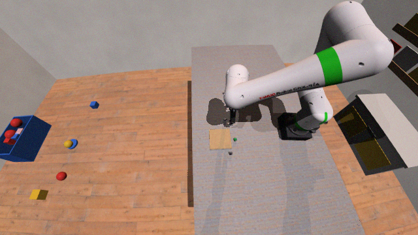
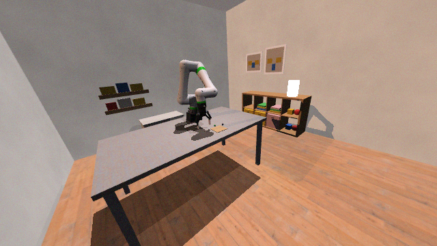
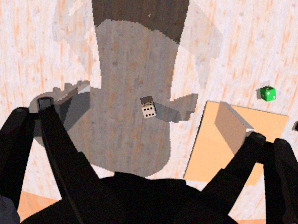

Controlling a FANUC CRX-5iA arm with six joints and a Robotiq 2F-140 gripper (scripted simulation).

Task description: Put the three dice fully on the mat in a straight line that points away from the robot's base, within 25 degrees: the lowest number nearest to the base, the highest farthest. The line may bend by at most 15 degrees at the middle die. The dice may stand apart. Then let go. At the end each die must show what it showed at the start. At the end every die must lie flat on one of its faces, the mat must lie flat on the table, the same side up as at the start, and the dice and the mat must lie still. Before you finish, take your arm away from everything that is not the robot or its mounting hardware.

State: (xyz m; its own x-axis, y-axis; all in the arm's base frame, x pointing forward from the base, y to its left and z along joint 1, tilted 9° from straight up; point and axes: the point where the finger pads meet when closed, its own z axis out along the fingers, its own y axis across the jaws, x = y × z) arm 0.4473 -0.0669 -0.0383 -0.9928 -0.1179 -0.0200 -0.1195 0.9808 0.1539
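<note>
My hand is 5 cm above the white die and 2 cm short of it. Also, from my hand: black die 25 cm to the left, 5 cm below, 1 cm behind; green die 15 cm to the left, 5 cm below, 4 cm behind; tan mat 15 cm to the left, 6 cm below, 6 cm ahead.
</note>
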